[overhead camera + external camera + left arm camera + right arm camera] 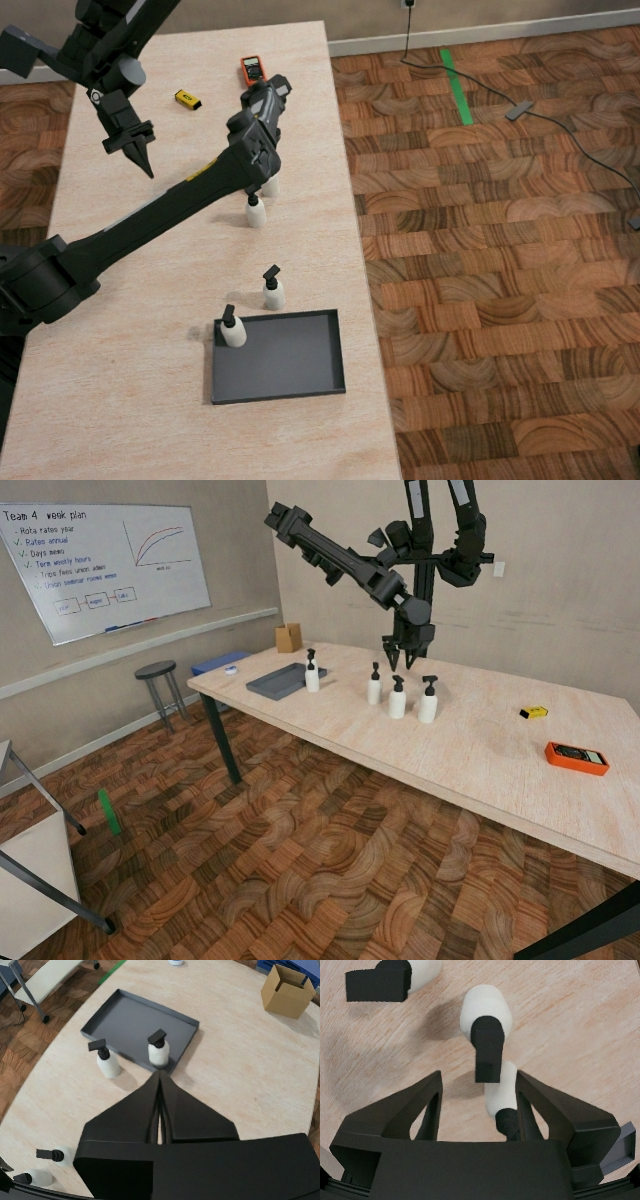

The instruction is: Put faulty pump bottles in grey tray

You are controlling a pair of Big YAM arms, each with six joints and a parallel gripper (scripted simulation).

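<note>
My right gripper is now 50 cm to the left of the grey tray, 14 cm above it and 3 cm short of it. The rest, counted from my right hand: orange multimeter (49 cm to the left, 14 cm below, 5 cm behind).
</note>
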